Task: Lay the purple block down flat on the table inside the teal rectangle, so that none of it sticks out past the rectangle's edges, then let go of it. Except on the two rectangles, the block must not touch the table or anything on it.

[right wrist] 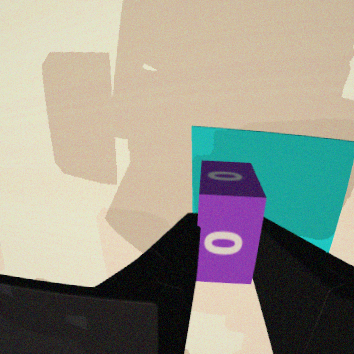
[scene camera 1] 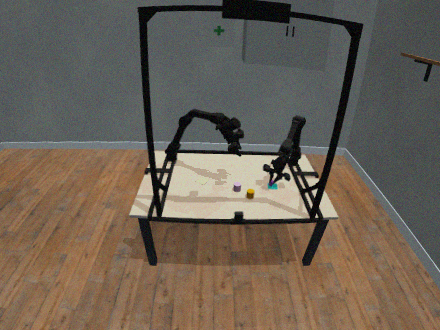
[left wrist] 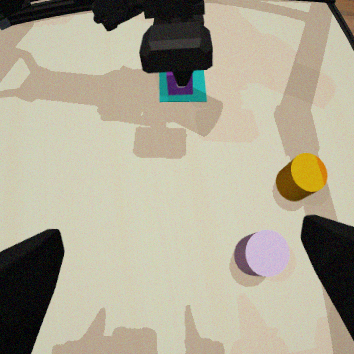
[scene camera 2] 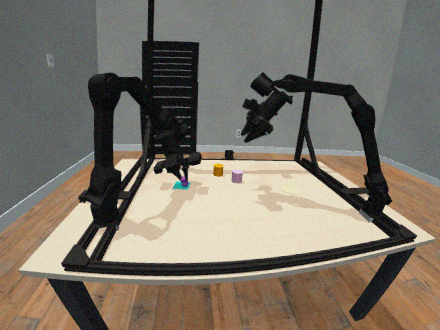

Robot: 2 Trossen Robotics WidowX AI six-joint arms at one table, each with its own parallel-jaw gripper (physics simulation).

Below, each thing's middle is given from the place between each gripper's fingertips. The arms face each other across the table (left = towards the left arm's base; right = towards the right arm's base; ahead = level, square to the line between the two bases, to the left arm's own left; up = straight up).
The purple block (right wrist: 231,201) lies right at my right hand. Also, from my right hand: orange cylinder (left wrist: 306,173) 12 cm behind, 15 cm to the left; pink cylinder (left wrist: 265,252) 5 cm behind, 22 cm to the left; teal rectangle (right wrist: 299,174) 1 cm to the right, 2 cm below.
I see the pink cylinder 190 mm below my left hand, 90 mm behind it and 10 mm to the left of it. Round my left hand: orange cylinder (190 mm below, 160 mm behind, 60 mm to the right); teal rectangle (220 mm to the right, 210 mm below, 40 mm behind); purple block (210 mm to the right, 190 mm below, 40 mm behind).
